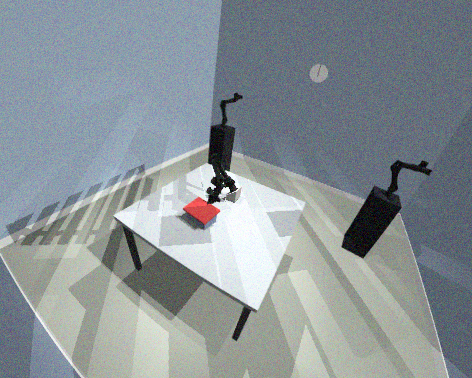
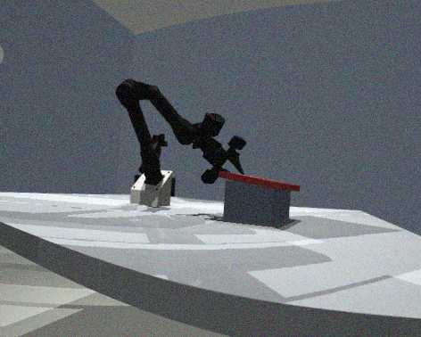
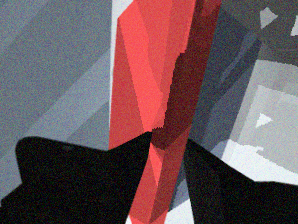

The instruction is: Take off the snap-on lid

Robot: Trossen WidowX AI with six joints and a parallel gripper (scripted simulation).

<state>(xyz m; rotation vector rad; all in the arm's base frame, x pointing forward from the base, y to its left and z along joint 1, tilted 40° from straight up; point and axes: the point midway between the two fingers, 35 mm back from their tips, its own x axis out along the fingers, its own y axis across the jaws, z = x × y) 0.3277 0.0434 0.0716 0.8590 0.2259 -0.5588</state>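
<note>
Now: the red lid 80 mm ahead of my gripper tip and 10 mm below it. The rest, counted from my gripper tip: blue-grey storage box: 70 mm ahead, 70 mm below.
</note>
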